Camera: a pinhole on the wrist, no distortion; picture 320 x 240 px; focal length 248.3 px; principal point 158.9 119.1 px. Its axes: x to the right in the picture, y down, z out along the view. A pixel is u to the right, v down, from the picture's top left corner.
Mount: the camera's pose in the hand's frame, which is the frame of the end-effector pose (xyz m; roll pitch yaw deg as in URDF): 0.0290 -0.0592 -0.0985 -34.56 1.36 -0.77
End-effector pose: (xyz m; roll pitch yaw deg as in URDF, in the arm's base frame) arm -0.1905 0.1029 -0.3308 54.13 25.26 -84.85
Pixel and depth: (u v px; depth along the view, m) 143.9 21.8 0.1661
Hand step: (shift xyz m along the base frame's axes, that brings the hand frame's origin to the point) -0.0686 -0.0402 0.0163
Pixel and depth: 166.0 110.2 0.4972
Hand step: -0.1192 -0.2149 0.2980
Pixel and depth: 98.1 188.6 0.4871
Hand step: 0.0182 -0.1003 0.3963
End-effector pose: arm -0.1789 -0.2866 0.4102 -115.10 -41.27 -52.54
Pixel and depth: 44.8 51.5 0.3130
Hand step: 0.1404 0.0960 -0.1713
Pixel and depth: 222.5 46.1 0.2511
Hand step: 0.1785 -0.0267 0.0042
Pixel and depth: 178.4 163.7 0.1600
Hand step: 0.0372 -0.0622 -0.0125
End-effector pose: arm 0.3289 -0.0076 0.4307 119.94 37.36 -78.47
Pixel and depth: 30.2 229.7 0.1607
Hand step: -0.0389 -0.0182 0.0956
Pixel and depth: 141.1 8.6 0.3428
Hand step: -0.2479 0.0164 -0.1092
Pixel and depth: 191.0 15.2 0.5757
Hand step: -0.4712 -0.0718 -0.2283
